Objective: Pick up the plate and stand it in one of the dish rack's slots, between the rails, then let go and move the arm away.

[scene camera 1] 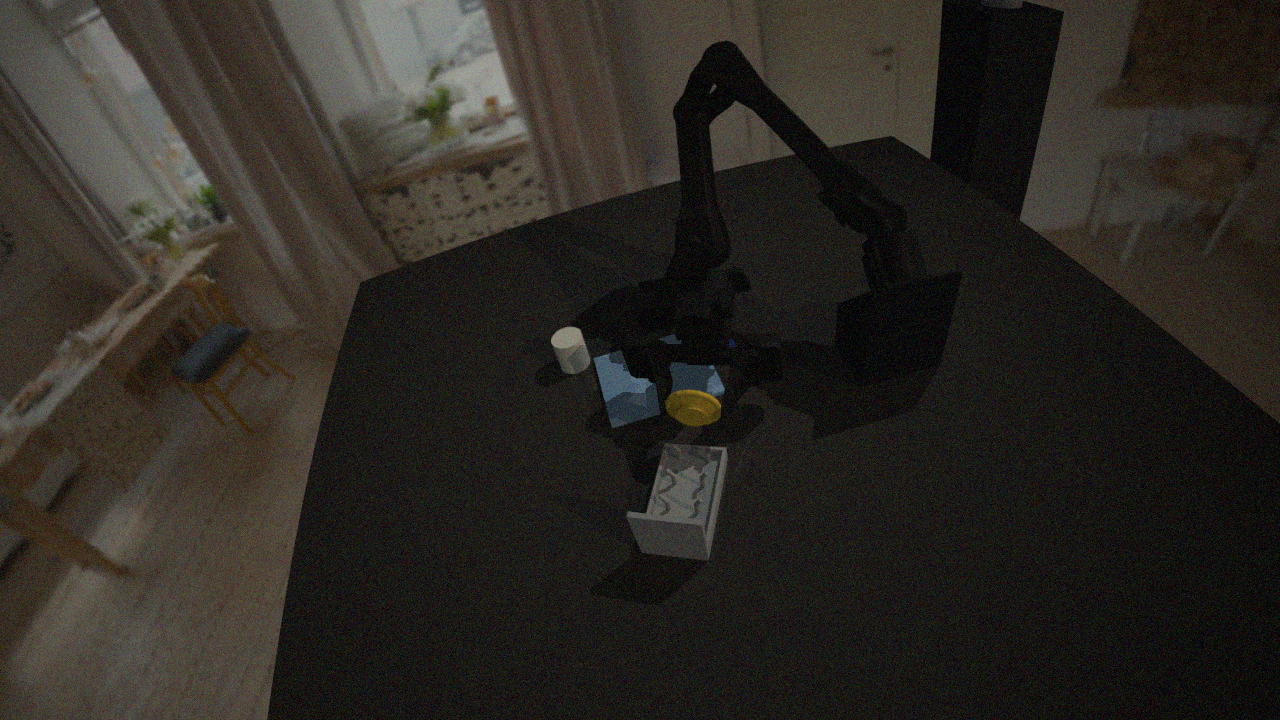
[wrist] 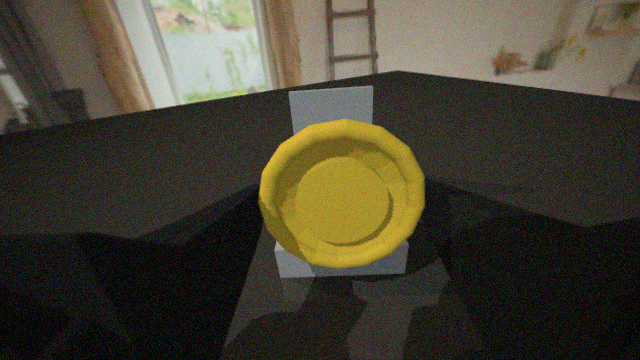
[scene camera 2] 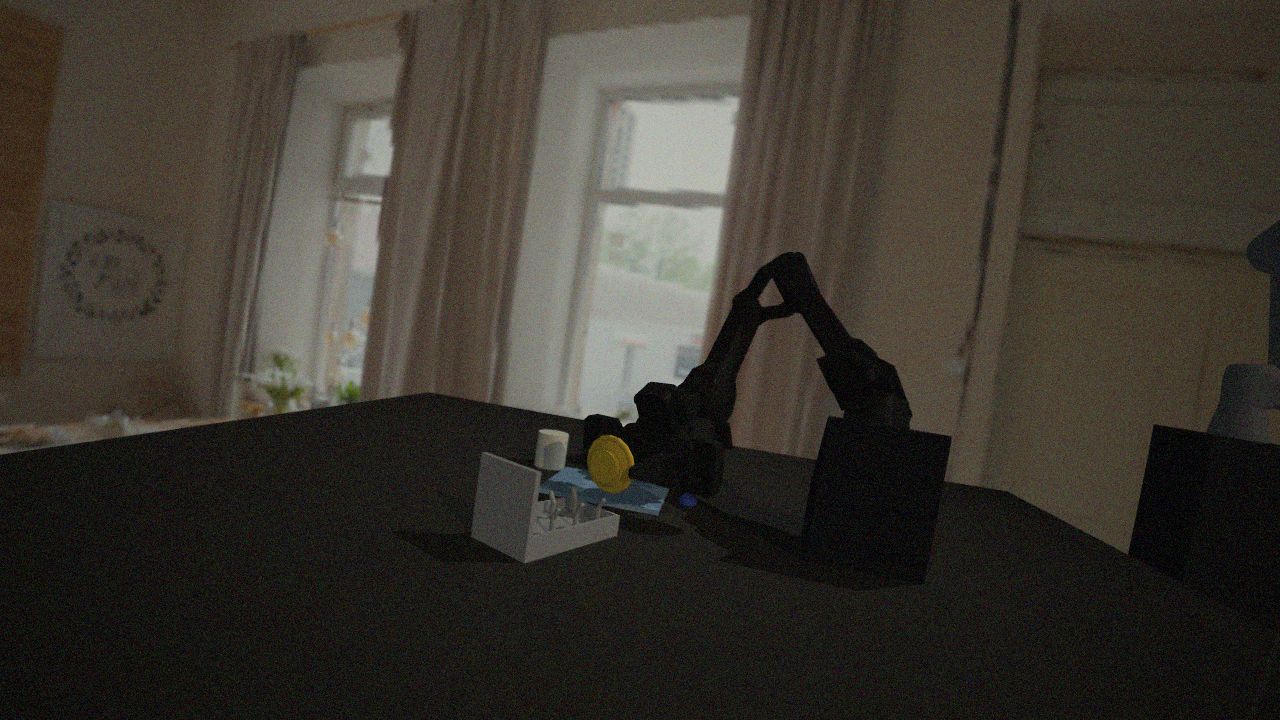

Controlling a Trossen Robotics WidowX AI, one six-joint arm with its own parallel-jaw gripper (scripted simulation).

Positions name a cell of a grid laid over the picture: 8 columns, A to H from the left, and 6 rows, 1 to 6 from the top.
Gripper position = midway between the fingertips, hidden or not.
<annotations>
my gripper: scene camera 1 E4; wrist E4; scene camera 2 D4
yellow plate: scene camera 1 E4; wrist E4; scene camera 2 D4
</annotations>
